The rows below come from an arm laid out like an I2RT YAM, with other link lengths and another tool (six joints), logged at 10 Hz.
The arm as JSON. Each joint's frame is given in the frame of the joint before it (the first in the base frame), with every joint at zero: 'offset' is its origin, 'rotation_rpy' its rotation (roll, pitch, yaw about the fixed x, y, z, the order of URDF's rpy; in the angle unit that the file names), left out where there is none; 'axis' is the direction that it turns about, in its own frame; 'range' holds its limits. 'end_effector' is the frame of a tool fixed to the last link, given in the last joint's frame.
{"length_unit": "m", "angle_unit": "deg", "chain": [
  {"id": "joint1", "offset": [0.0, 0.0, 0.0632], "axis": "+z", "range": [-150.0, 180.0]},
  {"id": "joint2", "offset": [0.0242, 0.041, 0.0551], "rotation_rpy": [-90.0, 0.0, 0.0], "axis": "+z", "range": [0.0, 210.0]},
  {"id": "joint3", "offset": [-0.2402, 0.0, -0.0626], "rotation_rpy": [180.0, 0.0, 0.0], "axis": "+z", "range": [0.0, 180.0]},
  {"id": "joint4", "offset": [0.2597, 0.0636, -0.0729], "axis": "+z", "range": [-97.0, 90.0]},
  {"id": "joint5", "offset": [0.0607, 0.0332, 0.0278], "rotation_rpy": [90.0, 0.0, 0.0], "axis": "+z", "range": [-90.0, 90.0]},
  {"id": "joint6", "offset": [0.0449, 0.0, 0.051], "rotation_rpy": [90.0, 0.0, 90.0], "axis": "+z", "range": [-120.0, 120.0]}
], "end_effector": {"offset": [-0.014, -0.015, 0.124], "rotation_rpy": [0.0, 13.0, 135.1]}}
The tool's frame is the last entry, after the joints.
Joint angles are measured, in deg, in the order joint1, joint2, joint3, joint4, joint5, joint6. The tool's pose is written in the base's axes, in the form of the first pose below.
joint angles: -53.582 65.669 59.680 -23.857 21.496 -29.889
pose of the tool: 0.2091 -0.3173 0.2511 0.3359 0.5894 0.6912 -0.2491
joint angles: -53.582 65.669 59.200 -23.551 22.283 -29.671
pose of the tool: 0.2069 -0.3182 0.2487 0.3331 0.5934 0.6877 -0.2529
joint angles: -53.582 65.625 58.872 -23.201 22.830 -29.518
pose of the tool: 0.2055 -0.3190 0.2478 0.3326 0.5960 0.6846 -0.2559
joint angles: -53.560 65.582 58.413 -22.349 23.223 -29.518
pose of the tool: 0.2051 -0.3201 0.2474 0.3349 0.5968 0.6816 -0.2590
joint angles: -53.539 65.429 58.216 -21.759 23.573 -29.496
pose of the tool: 0.2046 -0.3209 0.2489 0.3383 0.5974 0.6782 -0.2620
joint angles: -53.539 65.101 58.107 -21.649 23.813 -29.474
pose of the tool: 0.2036 -0.3206 0.2505 0.3402 0.5980 0.6760 -0.2640
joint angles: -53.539 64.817 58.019 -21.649 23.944 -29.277
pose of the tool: 0.2028 -0.3201 0.2517 0.3420 0.5993 0.6738 -0.2643
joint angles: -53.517 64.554 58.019 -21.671 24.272 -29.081
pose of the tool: 0.2016 -0.3199 0.2534 0.3437 0.6010 0.6708 -0.2659
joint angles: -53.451 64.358 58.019 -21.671 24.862 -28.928
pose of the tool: 0.2000 -0.3199 0.2550 0.3442 0.6032 0.6673 -0.2690
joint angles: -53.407 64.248 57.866 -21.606 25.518 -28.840
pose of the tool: 0.1983 -0.3202 0.2549 0.3430 0.6056 0.6643 -0.2727
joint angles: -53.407 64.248 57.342 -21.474 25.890 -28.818
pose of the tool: 0.1970 -0.3202 0.2514 0.3390 0.6074 0.6640 -0.2743
